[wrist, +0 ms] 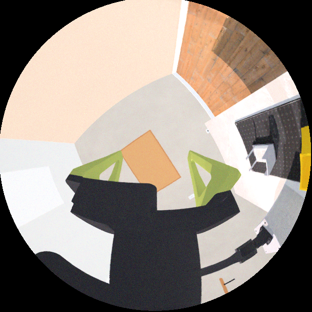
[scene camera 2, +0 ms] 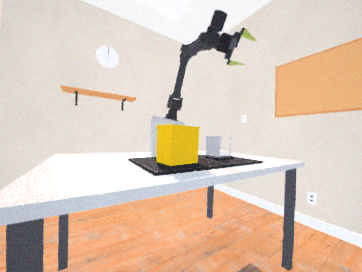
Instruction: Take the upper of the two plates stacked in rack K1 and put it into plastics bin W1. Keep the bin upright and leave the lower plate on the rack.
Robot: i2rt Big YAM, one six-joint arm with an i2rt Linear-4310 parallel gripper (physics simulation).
Note:
I see my gripper (wrist: 154, 154) and a yellow plastics bin (scene camera 2: 176, 144).

